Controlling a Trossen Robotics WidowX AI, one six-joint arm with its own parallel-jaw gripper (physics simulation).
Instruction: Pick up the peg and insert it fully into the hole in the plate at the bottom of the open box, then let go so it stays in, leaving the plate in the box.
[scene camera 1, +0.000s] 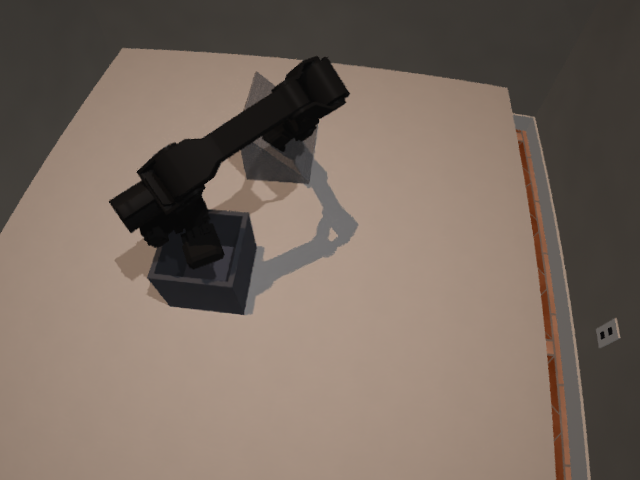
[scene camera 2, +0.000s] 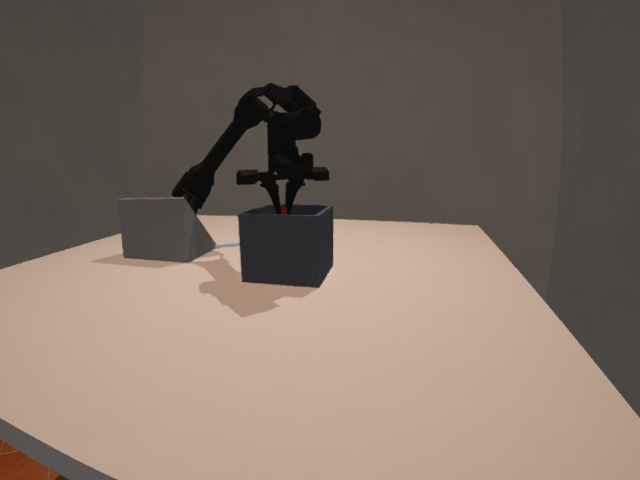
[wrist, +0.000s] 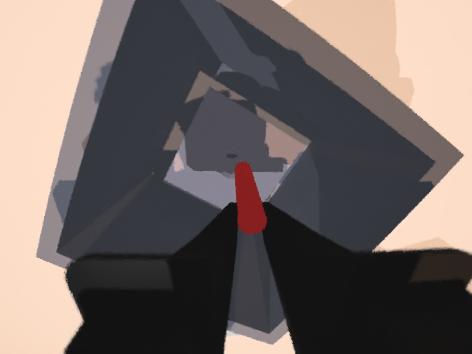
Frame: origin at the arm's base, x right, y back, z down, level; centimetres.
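Seen in the pictures: gripper, fingertip midpoint: (wrist: 248, 209); arm's base, link origin: (scene camera 1: 274, 135) (scene camera 2: 179, 218).
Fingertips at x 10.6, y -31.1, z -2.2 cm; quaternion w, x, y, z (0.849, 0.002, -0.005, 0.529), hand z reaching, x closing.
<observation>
Pixels of each thing's top centre, then the offset from my fingertips to it.
- plate, top centre: (wrist: 231, 165) (scene camera 1: 208, 263) dx +0.2, dy -1.2, dz +6.2 cm
- red peg, top centre: (wrist: 251, 222) (scene camera 2: 283, 208) dx +0.3, dy -0.2, dz -1.9 cm
The dark, open box (scene camera 1: 206, 297) (scene camera 2: 284, 248) (wrist: 350, 80) stands upright on the table. The plate (wrist: 230, 127) lies at its bottom, mostly in shadow, with a small dark hole near its middle. My gripper (scene camera 2: 283, 208) (wrist: 248, 209) is shut on the red peg (scene camera 2: 283, 211) (wrist: 250, 197). The fingers point down, with their tips at about the box's rim height in scene camera 2. The peg's lower part is inside the box, hidden there by the wall. In the wrist view the peg's far end shows beside the hole, slightly right and below it. Scene camera 1 hides the fingertips and peg.
A grey wedge-shaped block (scene camera 1: 268, 167) (scene camera 2: 155, 227) stands by the arm's base, behind the box in scene camera 1 and left of it in scene camera 2. The box's four walls surround the peg's lower part. The arm reaches over the box from the wedge side.
</observation>
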